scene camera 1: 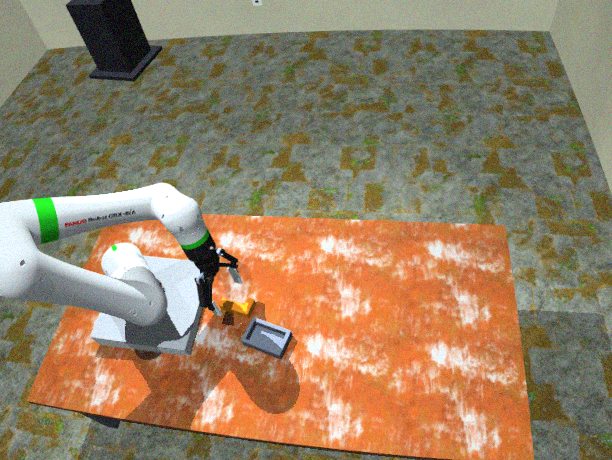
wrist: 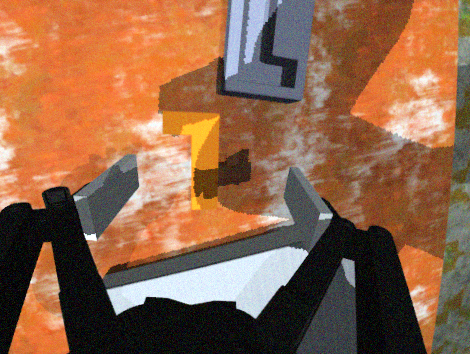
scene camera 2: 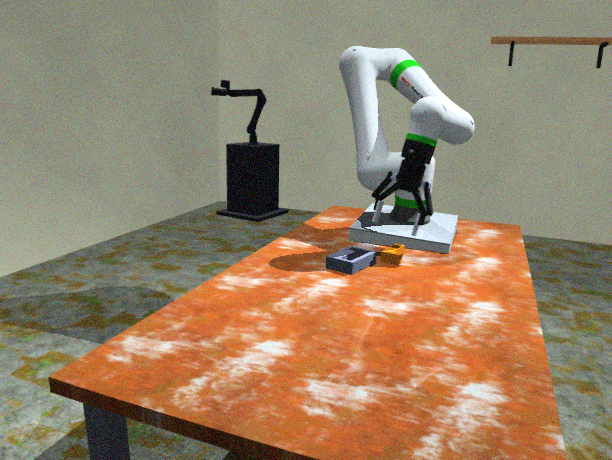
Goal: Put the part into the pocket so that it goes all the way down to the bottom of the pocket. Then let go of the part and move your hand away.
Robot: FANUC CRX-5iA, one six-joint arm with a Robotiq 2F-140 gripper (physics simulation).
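Places are measured from the arm's base along level axes (x right, y ahead, z up), in millimetres.
Where they show: gripper, between the fingertips: (scene camera 1: 228, 298) (wrist: 213, 176) (scene camera 2: 393, 228); arm's base, origin of its link: (scene camera 2: 409, 218).
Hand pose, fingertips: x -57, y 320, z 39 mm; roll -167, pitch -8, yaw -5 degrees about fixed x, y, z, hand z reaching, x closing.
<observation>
Things, the pixels of their centre, and the offset from my fingertips. Level surfaces: height alone.
- yellow-orange L-shaped part, middle of its body: (wrist: 191, 161) (scene camera 2: 397, 253) (scene camera 1: 237, 304) dx -18, dy +3, dz -77 mm
- block, middle of its body: (wrist: 267, 33) (scene camera 2: 351, 259) (scene camera 1: 266, 337) dx +70, dy +146, dz -74 mm
- white table, height of its surface: dz -92 mm
The yellow-orange L-shaped part (scene camera 1: 239, 306) (scene camera 2: 392, 255) (wrist: 205, 150) lies on the table outside the pocket, between the robot's base and the grey-blue block. In the wrist view its short arm points left, at the end nearer the block. The block (scene camera 1: 262, 347) (scene camera 2: 340, 265) (wrist: 260, 90) stands a small gap from the part. Its pocket is a recess with angled corners and shows no part in it; the wrist view cuts off the block's far end. My gripper (scene camera 1: 226, 295) (scene camera 2: 396, 226) (wrist: 213, 176) is open and empty above the table, its fingers wide on either side of the part in the wrist view.
The white base plate (scene camera 1: 112, 336) (scene camera 2: 400, 240) (wrist: 180, 287) is close behind the part. The orange and white table (scene camera 1: 425, 310) (scene camera 2: 350, 340) carries these things. A black pedestal (scene camera 1: 110, 40) (scene camera 2: 252, 177) stands on the floor beyond it. The arm's shadow falls around the block.
</observation>
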